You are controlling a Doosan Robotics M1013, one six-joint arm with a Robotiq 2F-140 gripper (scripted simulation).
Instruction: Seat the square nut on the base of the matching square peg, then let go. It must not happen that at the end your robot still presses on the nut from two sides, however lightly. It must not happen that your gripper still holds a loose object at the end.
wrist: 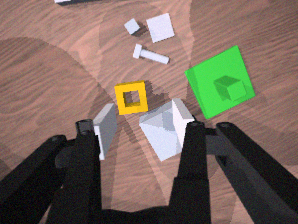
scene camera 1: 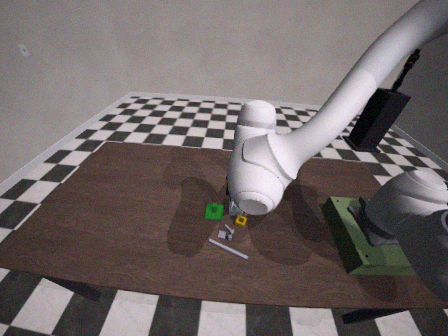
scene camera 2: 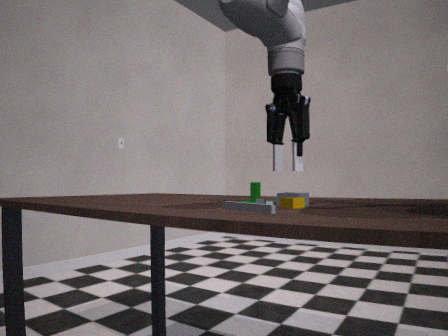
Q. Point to a pale grey block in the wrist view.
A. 157,125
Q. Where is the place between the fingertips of the gripper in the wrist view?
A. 144,113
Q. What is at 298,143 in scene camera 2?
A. The gripper.
